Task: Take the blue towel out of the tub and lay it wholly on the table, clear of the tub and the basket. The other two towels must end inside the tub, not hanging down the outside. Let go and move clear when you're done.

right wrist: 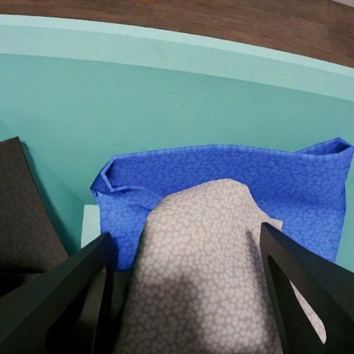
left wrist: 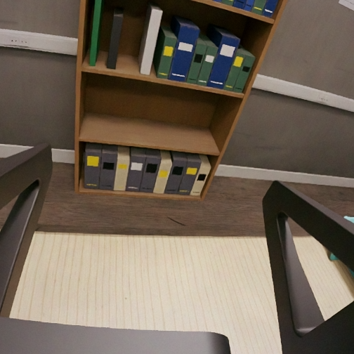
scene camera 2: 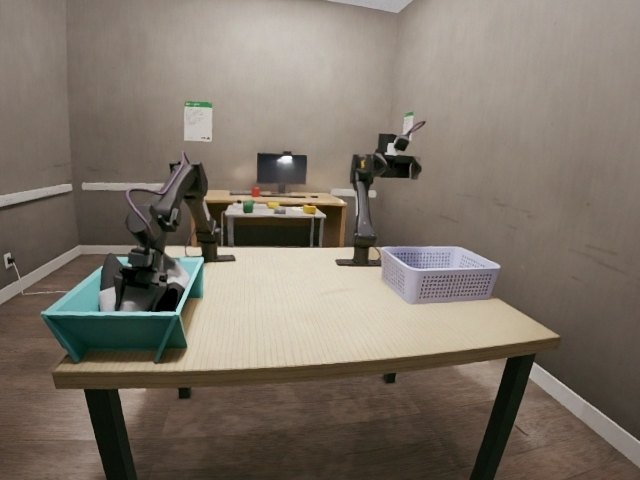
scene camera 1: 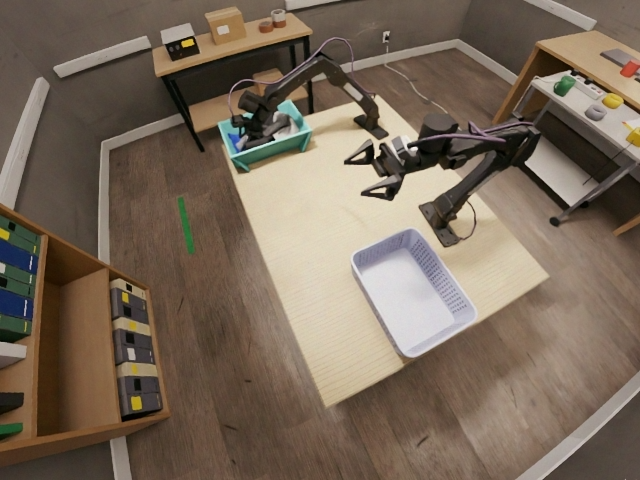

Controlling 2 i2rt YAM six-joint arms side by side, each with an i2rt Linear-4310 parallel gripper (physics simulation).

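The blue towel (scene camera 1: 235,141) (right wrist: 225,165) lies in the teal tub (scene camera 1: 273,149) (scene camera 2: 113,333) (right wrist: 150,110), along its wall and partly under a light grey towel (right wrist: 200,255). Dark grey cloth (right wrist: 25,200) (scene camera 2: 108,273) also lies in the tub; where one grey towel ends and the other begins is hard to tell. My right gripper (right wrist: 185,237) is down in the tub, open, its fingers astride a raised hump of the light grey towel, with blue just beyond. My left gripper (scene camera 1: 355,178) (left wrist: 167,174) is open and empty, high above the table.
The lavender basket (scene camera 1: 408,294) (scene camera 2: 454,286) stands on the table (scene camera 1: 310,222) (scene camera 2: 289,330), apart from the tub. The tub is near a table corner. The right arm reaches over the tub's wall. A bookshelf (left wrist: 150,132) stands beyond the table edge.
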